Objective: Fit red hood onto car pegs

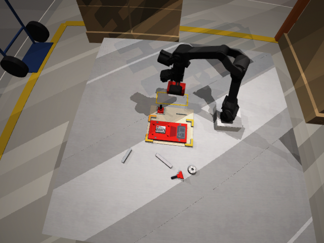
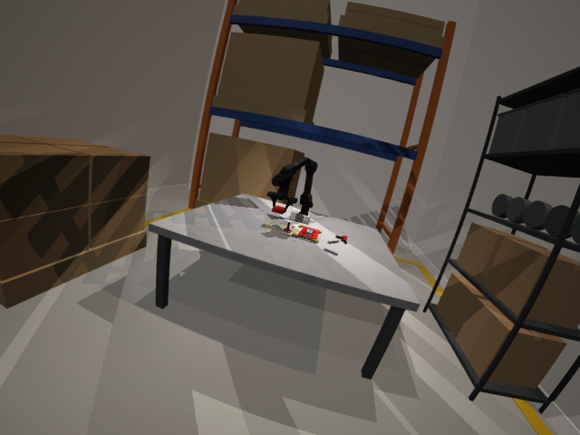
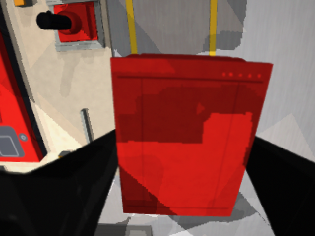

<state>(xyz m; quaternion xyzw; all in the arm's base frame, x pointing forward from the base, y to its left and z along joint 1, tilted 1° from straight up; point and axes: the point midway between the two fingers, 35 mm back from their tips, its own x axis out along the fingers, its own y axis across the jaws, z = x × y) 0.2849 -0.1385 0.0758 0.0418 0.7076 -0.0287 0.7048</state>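
My gripper tip is now 70 mm short of the grey engine block, 220 mm to the right of it and 80 mm above it. Also, from my gripper tip: red hood 10 mm above.
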